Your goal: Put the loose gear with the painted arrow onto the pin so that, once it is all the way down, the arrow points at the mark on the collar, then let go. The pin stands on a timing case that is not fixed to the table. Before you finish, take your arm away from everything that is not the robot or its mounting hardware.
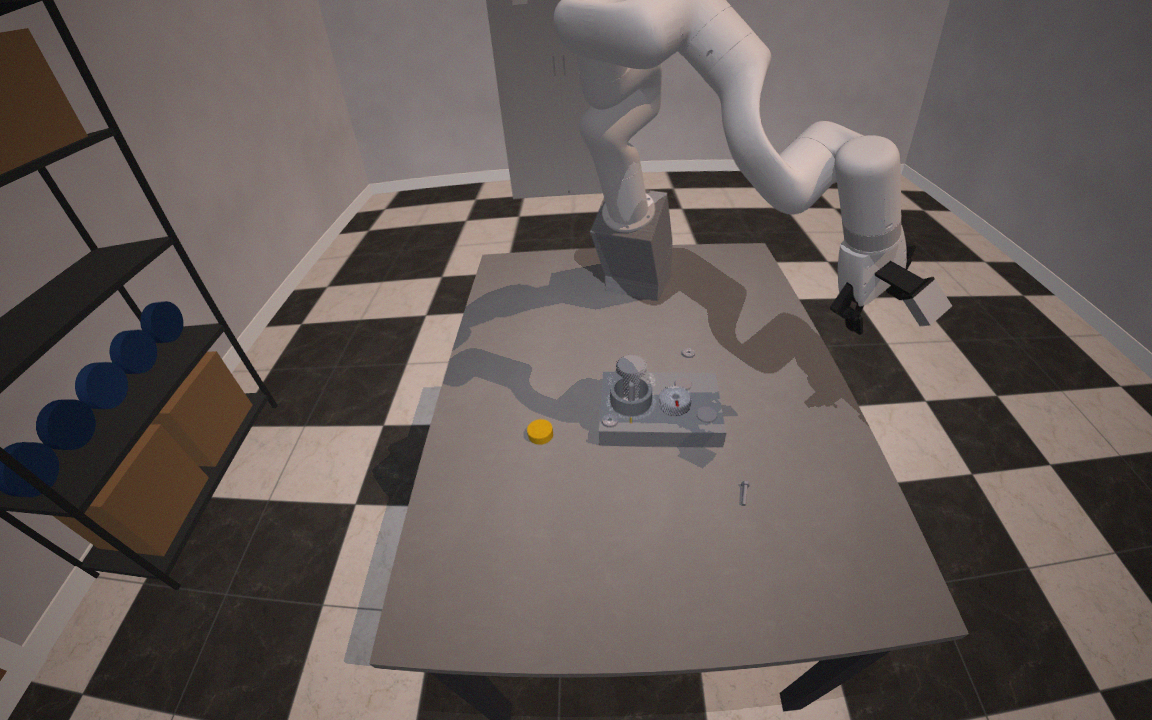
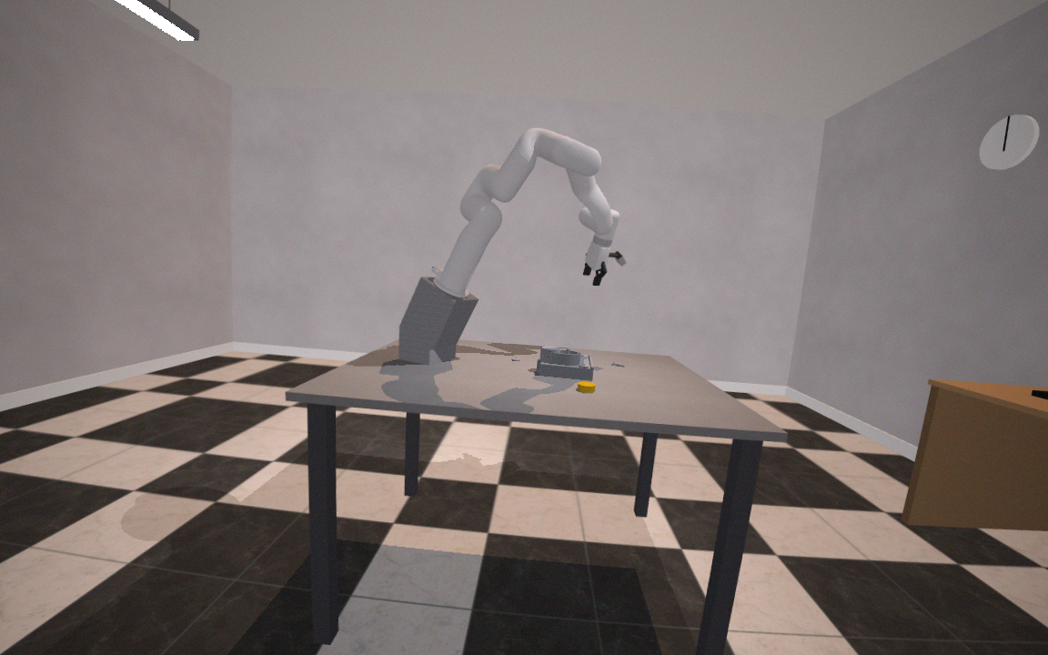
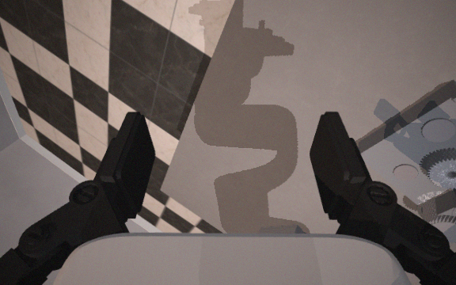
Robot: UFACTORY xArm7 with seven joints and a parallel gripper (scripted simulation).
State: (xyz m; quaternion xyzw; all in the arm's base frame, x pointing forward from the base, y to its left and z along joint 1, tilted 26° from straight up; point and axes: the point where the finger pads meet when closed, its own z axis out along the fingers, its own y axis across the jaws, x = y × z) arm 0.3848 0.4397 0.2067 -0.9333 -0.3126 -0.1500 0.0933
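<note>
Now: the gear 4 cm behind my hand, 30 cm to the right of it and 27 cm below it. Round my hand: yellow disc 2 cm ahead, 56 cm to the right, 31 cm below; then small bolt 12 cm ahead, 17 cm to the right, 32 cm below; then pale round disc 2 cm behind, 23 cm to the right, 28 cm below.
</note>
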